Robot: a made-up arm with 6 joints.
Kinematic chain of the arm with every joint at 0, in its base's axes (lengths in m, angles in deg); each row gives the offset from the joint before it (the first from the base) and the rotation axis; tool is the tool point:
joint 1: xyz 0 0 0.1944 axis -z
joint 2: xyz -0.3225 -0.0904 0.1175 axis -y
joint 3: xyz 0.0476 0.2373 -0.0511 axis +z
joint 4: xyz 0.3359 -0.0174 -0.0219 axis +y
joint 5: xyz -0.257 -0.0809 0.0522 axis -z
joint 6: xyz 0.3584 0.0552 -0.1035 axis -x
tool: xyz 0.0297 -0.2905 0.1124
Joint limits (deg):
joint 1: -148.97..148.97
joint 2: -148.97..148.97
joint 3: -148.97..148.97
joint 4: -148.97..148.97
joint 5: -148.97..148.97
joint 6: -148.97..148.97
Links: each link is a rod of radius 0.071 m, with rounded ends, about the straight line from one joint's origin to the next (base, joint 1, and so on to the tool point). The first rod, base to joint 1, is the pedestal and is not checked.
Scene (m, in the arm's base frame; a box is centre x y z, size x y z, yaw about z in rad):
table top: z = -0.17
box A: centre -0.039 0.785 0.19 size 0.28 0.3 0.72 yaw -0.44
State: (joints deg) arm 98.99 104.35 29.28 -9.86 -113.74 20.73
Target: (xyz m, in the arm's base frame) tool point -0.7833 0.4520 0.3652
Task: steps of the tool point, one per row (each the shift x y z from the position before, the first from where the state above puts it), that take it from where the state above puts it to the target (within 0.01 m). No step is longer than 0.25 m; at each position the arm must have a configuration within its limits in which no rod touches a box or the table.
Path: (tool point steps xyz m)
1: -0.1427 0.0997 -0.0992
2: -0.1921 0.0681 -0.0553
3: -0.2141 0.0045 -0.0044
4: -0.1930 -0.0766 0.0398
5: -0.1248 -0.1492 0.0645
6: -0.0241 -0.1870 0.0618
7: -0.0862 0.1314 0.0629
8: -0.0536 0.1336 0.0776
9: -0.0204 0.1258 0.0930
10: 0.0117 0.1081 0.1067
11: 0.0410 0.0820 0.1163
12: -0.1246 -0.0189 -0.0953
13: -0.1044 -0.0549 -0.1174
14: -0.0673 -0.0829 -0.1307

